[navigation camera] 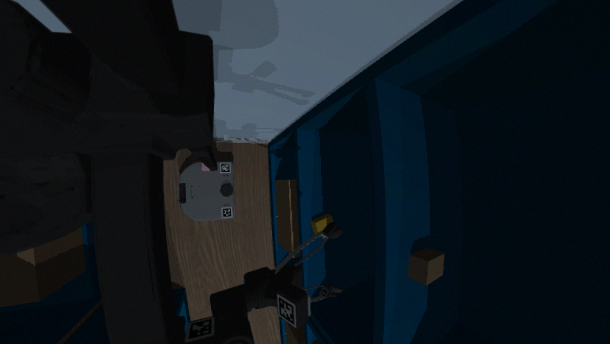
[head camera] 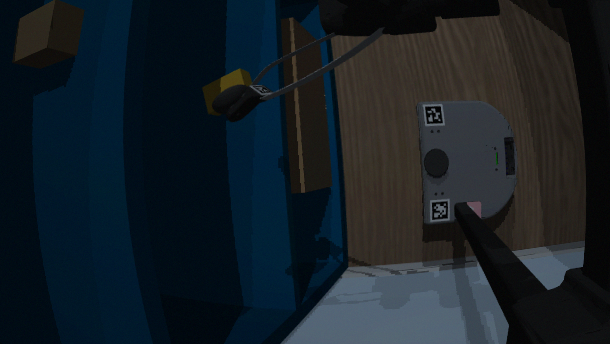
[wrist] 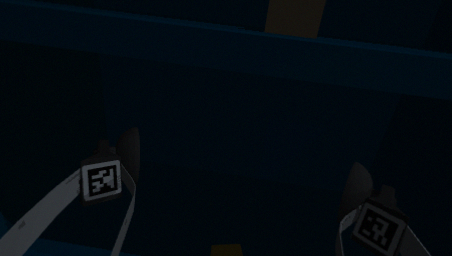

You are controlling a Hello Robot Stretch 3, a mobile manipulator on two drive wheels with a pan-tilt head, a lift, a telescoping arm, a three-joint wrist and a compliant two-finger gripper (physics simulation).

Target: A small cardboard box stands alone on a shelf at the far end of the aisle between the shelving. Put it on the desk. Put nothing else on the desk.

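Frame: origin at the robot's base, x right, y down, z ahead, level; metres.
Where they show: gripper, fingertip midpoint: (navigation camera: 339, 257) (head camera: 219, 40) (wrist: 239, 164); robot's base, link origin: (navigation camera: 225, 189) (head camera: 436, 162).
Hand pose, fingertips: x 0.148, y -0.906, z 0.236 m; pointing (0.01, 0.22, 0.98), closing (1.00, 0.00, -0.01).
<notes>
Each offset is from my fingertips to the top centre of the thing. "*": to the spot under its first point.
A small cardboard box {dx +0.041, dy -0.135, dz +0.203 m} (head camera: 35, 37) (navigation camera: 426, 266) (wrist: 295, 17) sits on a blue shelf, one board above the level of my gripper (navigation camera: 334, 261) (wrist: 239, 164). My gripper is open, with its fingers wide apart at the opening of the compartment below that box. In the wrist view the box is cut off by the top edge, above the shelf board's front lip. A yellow box {dx +0.016, dy +0.327, dz +0.164 m} (head camera: 227, 82) (navigation camera: 322, 223) (wrist: 226, 250) lies lower, near one fingertip, not held. In the head view one finger shows and partly covers the yellow box. The desk does not show.
Larger cardboard boxes {* dx -0.009, dy +0.668, dz +0.086 m} (head camera: 312, 115) (navigation camera: 286, 215) stand at the bottom of the blue shelving {* dx -0.163, dy -0.085, dz +0.148 m} (head camera: 80, 200) (navigation camera: 400, 150). My base (head camera: 465, 160) (navigation camera: 205, 190) is on the wood floor, near a pale wall (head camera: 375, 310) (navigation camera: 320, 45). Another cardboard box {* dx +0.171, dy +0.646, dz -1.019 m} (navigation camera: 55, 270) stands on the opposite side.
</notes>
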